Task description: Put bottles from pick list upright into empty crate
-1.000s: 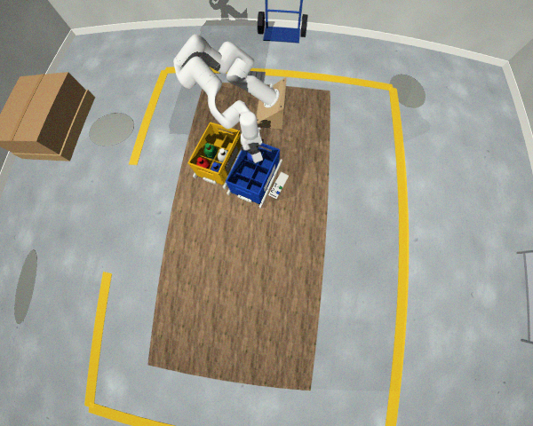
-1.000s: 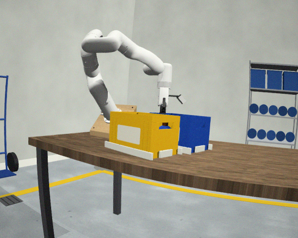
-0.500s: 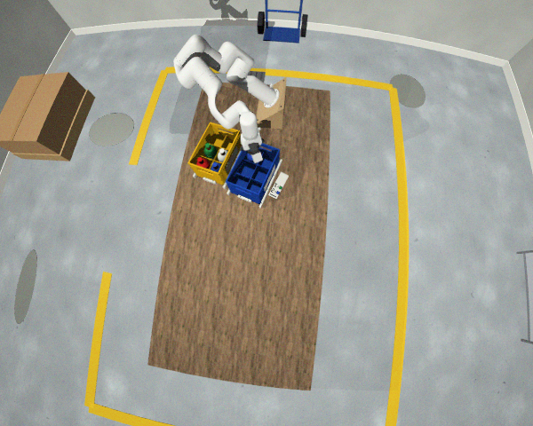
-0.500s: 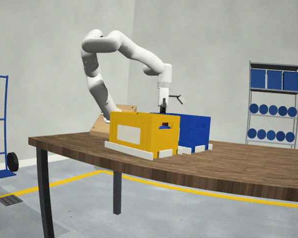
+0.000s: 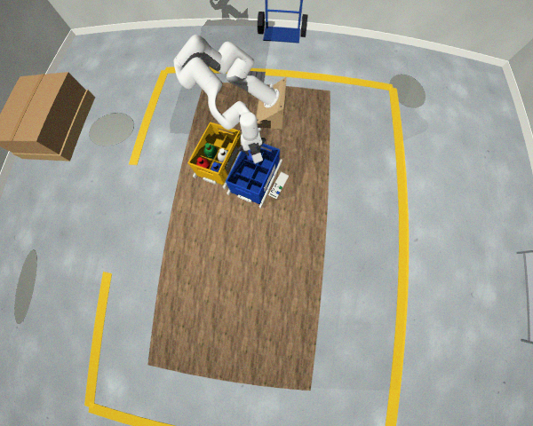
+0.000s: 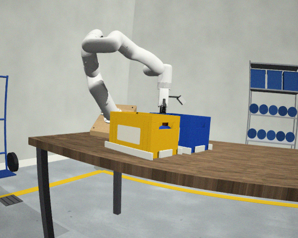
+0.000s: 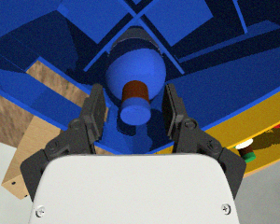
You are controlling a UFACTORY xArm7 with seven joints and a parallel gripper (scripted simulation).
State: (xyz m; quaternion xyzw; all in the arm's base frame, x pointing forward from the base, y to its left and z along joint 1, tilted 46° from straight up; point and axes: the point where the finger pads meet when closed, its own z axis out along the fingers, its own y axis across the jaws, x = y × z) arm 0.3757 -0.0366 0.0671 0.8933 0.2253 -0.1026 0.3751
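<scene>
Now: the blue-label bottle 10 cm ahead of my hand, 19 cm to the right of it and 7 cm below it. From my hand the other things lie so: white-label bottle: 2 cm ahead, 17 cm to the right, 7 cm below; then blue crate: 10 cm ahead, 1 cm to the left, 7 cm below; then yellow crate: 21 cm to the right, 7 cm below.
</scene>
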